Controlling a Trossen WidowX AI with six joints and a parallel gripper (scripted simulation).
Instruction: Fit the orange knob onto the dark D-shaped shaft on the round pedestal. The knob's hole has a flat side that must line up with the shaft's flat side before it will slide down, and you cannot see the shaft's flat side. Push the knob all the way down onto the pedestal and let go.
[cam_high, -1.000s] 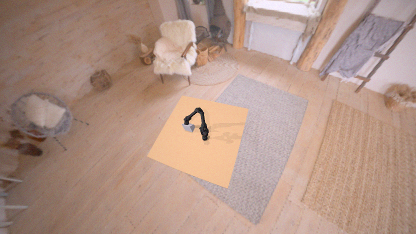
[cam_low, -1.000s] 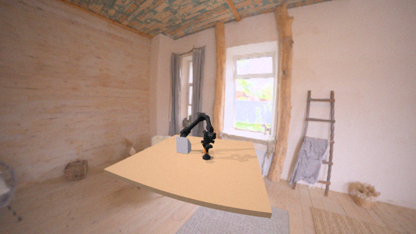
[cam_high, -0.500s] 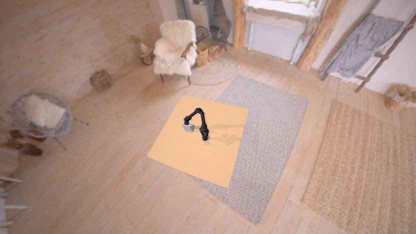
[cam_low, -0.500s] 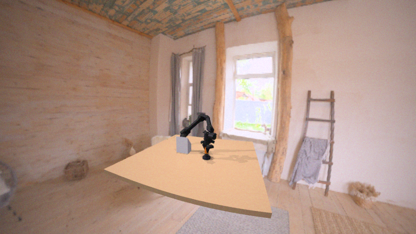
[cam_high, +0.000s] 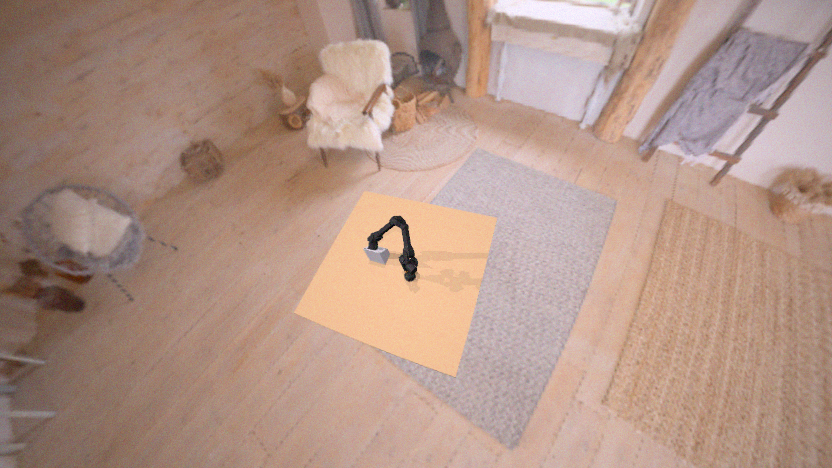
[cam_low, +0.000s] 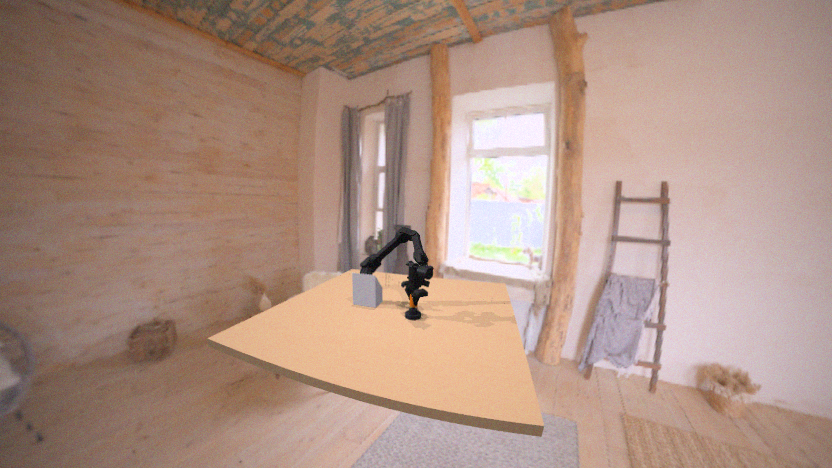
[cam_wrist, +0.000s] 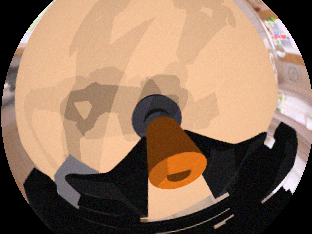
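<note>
The orange knob is 2 cm above my gripper tip. From my gripper tip the other things lie so: dark round pedestal: 4 cm below.
</note>
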